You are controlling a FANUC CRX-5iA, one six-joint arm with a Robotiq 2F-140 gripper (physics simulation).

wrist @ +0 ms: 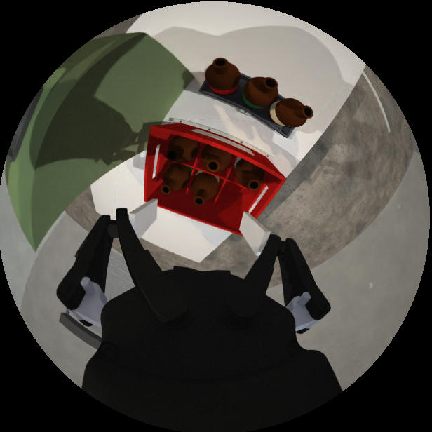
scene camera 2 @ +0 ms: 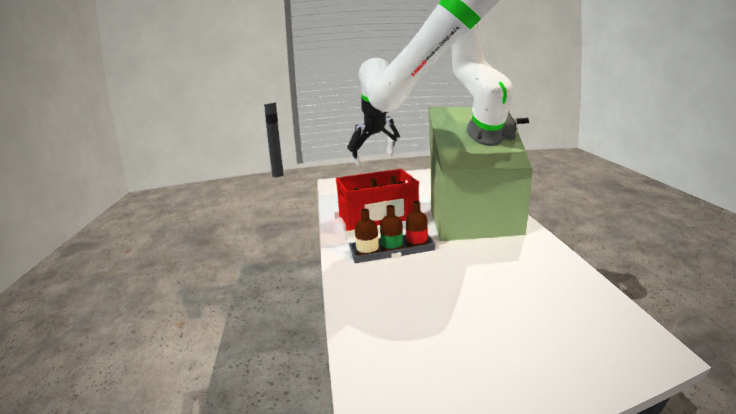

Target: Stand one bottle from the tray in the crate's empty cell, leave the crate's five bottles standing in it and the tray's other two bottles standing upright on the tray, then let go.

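Places are measured from the arm's base along level axes (x ahead, y right, z down), in metres.
Pixels of known places: gripper, between the fingertips: (scene camera 2: 373,158); arm's base, origin of its link: (scene camera 2: 486,131).
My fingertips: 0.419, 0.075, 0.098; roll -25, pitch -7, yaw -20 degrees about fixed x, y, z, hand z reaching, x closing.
Observation:
Ahead of a thing's pixels: the offset from my fingertips to its top centre, as dx, dy, dz. "spot": to the spot under its first point. Level surfaces: height alone.
The red crate {-0.004, +0.008, +0.084} (scene camera 2: 355,207) (wrist: 172,202) stands on the table; several brown bottles stand in its cells, and in the wrist view its lower right cell (wrist: 227,210) is empty. The dark tray {spot: +0.020, -0.290, +0.244} (scene camera 2: 380,255) (wrist: 240,104) lies beside the crate. On it stand upright a cream-labelled bottle {+0.058, -0.247, +0.100} (scene camera 2: 366,234) (wrist: 290,112), a green-labelled bottle {-0.024, -0.236, +0.100} (scene camera 2: 391,229) (wrist: 260,92) and a red-labelled bottle {-0.113, -0.221, +0.100} (scene camera 2: 416,225) (wrist: 222,77). My gripper (scene camera 2: 374,157) (wrist: 199,214) is wide open, with nothing between its fingers, and hangs above the crate.
The green pedestal (scene camera 2: 481,200) (wrist: 100,100) carries the robot base and stands right of the crate and tray in the scene view. The white table {dz +0.259} (scene camera 2: 401,370) reaches toward the scene camera; its left edge runs close to the crate and tray. A dark post (scene camera 2: 274,144) shows at the left.

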